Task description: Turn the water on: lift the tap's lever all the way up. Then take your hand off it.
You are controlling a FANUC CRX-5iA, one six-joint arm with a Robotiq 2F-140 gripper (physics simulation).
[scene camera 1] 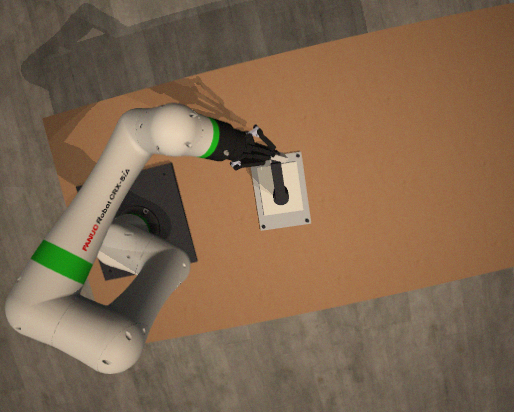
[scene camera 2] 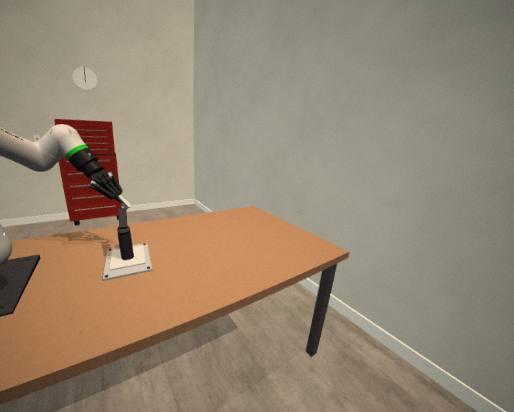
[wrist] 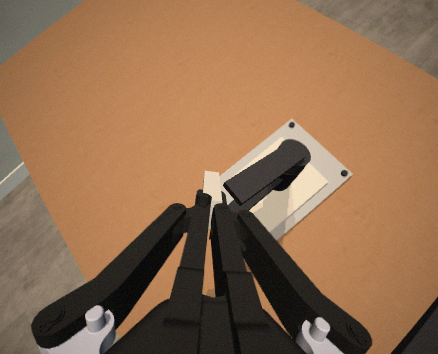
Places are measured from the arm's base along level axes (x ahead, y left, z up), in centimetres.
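Pixels of known places: gripper, between the fingertips: (scene camera 1: 284,157) (scene camera 2: 128,207) (wrist: 210,182); arm's base, origin of its link: (scene camera 1: 139,227).
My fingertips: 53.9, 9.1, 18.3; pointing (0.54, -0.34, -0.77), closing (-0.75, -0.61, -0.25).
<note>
Ahead of a thing's pixels: the offset from my fingertips to its top centre, as dx, dy, dz. "spot": to the spot under its first point. Level surfaces: height alone.
The tap is a black upright post {spot: -4.1, -13.4, -11.6} (scene camera 2: 126,245) on a light grey plate {-4.1, -11.0, -18.4} (scene camera 1: 285,221) (scene camera 2: 125,273) (wrist: 324,156) with a cream inset. Its dark flat lever (scene camera 1: 278,179) (scene camera 2: 123,218) (wrist: 265,172) slopes up from the top of the post, with its free end raised towards my gripper. My gripper (scene camera 1: 281,157) (scene camera 2: 127,203) (wrist: 210,182) is shut, with nothing between its fingers. Its pale fingertips are right at the lever's free end, beside it in the wrist view. Whether they touch the lever cannot be told. The fingers partly cover the plate's near corner in the wrist view.
The plate lies on the brown table {dz -19.6} (scene camera 1: 400,150) (scene camera 2: 225,260) (wrist: 125,100). The robot's dark base plate (scene camera 1: 182,220) (scene camera 2: 22,280) (wrist: 425,335) is on the same table. A red cabinet (scene camera 2: 92,202) stands behind the table, near the wall.
</note>
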